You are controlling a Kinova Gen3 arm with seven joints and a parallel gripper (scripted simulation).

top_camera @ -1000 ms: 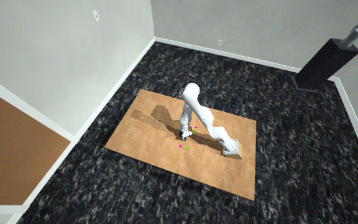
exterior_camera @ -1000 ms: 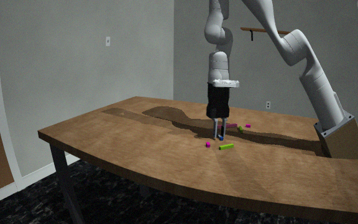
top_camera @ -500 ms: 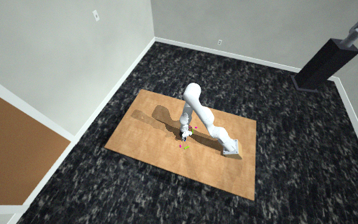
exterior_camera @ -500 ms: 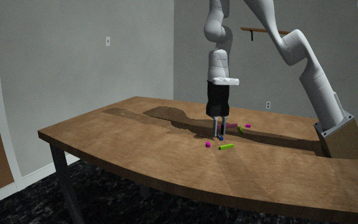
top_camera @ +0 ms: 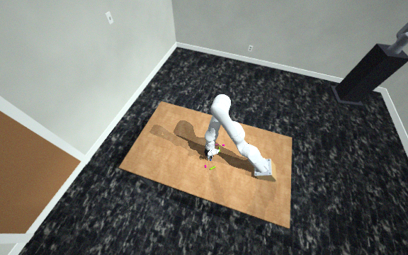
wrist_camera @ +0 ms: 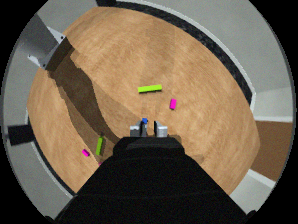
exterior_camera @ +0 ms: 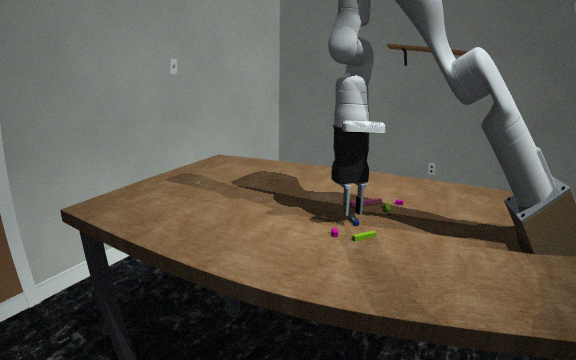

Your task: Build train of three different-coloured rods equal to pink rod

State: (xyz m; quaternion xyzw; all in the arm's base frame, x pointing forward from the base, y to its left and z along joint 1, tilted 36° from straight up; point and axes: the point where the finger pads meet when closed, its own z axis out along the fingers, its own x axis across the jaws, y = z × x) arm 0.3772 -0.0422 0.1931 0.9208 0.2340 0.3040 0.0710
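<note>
Right now my hand is 4 cm above the blue rod and 1 cm past it. The rest, counted from my hand: pink rod: 14 cm to the right, 4 cm below, 2 cm behind; then grey rod: 4 cm below, 2 cm to the right.
</note>
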